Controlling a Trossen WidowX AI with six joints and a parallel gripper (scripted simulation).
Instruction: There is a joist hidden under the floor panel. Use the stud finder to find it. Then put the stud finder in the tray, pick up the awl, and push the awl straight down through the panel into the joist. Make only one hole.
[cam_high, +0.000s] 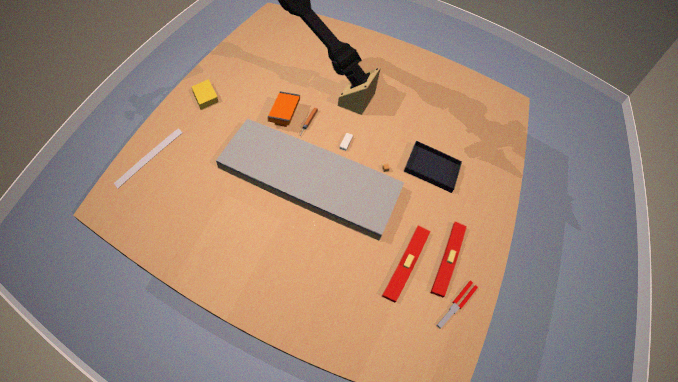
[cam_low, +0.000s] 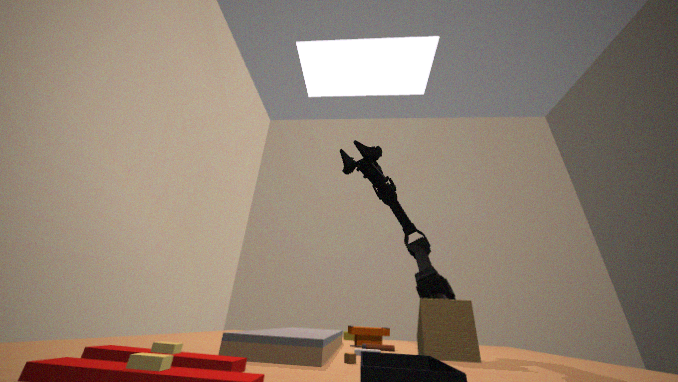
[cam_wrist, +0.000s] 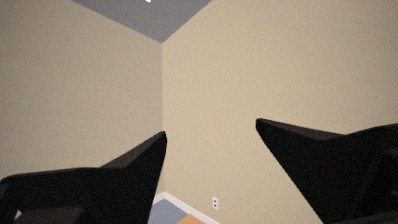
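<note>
The orange stud finder is 120 mm behind my gripper tip, 140 mm to the right of it and 650 mm below it. The rest, counted from my gripper tip: white block 70 mm behind, 80 mm to the left, 660 mm below; then square indicator 130 mm behind, 140 mm to the right, 670 mm below; then awl 90 mm behind, 50 mm to the right, 660 mm below.
</note>
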